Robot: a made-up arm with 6 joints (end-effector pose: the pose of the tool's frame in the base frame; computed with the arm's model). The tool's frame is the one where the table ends. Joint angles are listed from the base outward.
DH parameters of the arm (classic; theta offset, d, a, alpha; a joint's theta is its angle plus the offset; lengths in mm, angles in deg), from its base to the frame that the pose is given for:
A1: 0 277.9 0 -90
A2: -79.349 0 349.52 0
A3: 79.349 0 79.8 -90
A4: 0 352.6 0 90
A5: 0 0 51.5 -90
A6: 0 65.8 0 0
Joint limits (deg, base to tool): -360..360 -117.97..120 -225..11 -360..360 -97..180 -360..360
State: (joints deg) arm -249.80 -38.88 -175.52 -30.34 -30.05 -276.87
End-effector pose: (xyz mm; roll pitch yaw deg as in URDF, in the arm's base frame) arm 137.0 -485.8 819.6 59.41 22.53 -9.22
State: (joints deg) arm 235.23 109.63 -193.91 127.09 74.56 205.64
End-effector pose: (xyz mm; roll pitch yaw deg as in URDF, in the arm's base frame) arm -384.0 -622.6 169.1 47.62 -35.04 60.10
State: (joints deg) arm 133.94 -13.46 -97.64 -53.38 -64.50 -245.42
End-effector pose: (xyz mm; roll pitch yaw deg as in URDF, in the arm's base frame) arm -219.7 133.6 867.2 -19.59 -45.76 54.34
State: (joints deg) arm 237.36 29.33 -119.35 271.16 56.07 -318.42
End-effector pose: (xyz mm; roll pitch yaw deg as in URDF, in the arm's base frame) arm -375.9 -539.0 625.1 91.28 -42.24 -89.57
